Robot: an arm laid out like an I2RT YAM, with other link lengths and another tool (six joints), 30 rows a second.
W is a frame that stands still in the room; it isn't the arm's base.
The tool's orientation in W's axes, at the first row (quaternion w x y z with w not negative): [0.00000 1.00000 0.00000 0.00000]
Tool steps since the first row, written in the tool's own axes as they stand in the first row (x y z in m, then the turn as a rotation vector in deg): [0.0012 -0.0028 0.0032 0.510 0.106 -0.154]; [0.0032 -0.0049 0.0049 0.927 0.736 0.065]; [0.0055 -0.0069 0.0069 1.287 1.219 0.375]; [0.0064 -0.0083 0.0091 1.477 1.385 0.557]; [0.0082 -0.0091 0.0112 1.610 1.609 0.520]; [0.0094 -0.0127 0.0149 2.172 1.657 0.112]
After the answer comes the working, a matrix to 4 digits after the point.
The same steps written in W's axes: [0.0012 0.0028 -0.0032 0.510 -0.106 0.154]; [0.0032 0.0049 -0.0049 0.927 -0.736 -0.065]; [0.0055 0.0069 -0.0069 1.287 -1.219 -0.375]; [0.0064 0.0083 -0.0091 1.477 -1.385 -0.557]; [0.0082 0.0091 -0.0112 1.610 -1.609 -0.520]; [0.0094 0.0127 -0.0149 2.172 -1.657 -0.112]
The tool's axes in the first row as the columns of a matrix, in W's axes (rounded; the answer above uses it unrounded):
[1.0000 0.0000 0.0000]
[0.0000 -1.0000 0.0000]
[0.0000 0.0000 -1.0000]

